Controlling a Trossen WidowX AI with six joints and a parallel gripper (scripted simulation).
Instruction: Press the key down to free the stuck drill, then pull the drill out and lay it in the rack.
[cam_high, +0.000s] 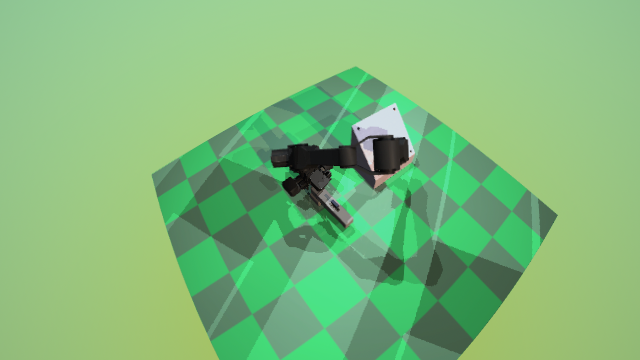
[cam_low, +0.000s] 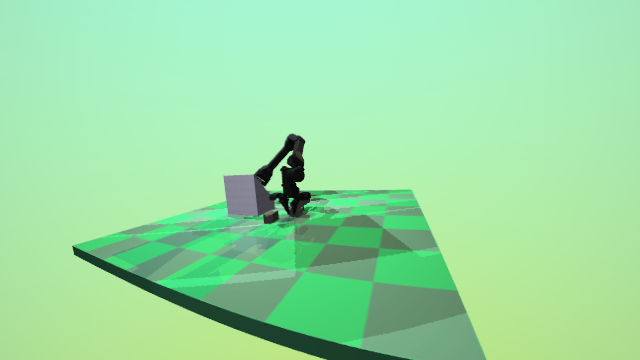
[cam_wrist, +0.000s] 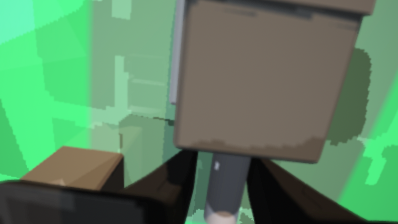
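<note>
My gripper tip is 60 mm to the right of the drill, 30 mm below it and 10 mm past it. Also, from my gripper tip: rack (70 mm behind, 60 mm to the right); then dark key (140 mm to the left, 30 mm above, 20 mm behind); then long grey block (110 mm to the left, 20 mm above, 10 mm behind).
</note>
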